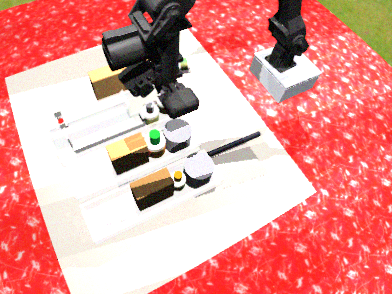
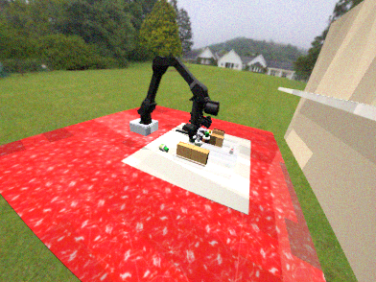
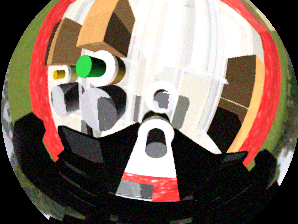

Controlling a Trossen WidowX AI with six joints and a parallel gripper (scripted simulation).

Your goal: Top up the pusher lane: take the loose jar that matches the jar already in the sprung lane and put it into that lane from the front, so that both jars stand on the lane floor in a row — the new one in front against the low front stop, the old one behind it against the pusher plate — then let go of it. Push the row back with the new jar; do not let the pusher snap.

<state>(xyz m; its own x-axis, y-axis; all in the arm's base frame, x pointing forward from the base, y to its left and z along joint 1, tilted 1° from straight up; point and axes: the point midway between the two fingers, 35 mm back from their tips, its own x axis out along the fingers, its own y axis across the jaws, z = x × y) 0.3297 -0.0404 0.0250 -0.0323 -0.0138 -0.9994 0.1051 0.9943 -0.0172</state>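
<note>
The sprung lane is 14 cm ahead of my gripper tip, 4 cm to the right of it and 3 cm below it. Round my gripper tip: red mark: 22 cm ahead, 6 cm to the right, 2 cm above; dark rod: 15 cm to the left, 9 cm behind, 5 cm below.
</note>
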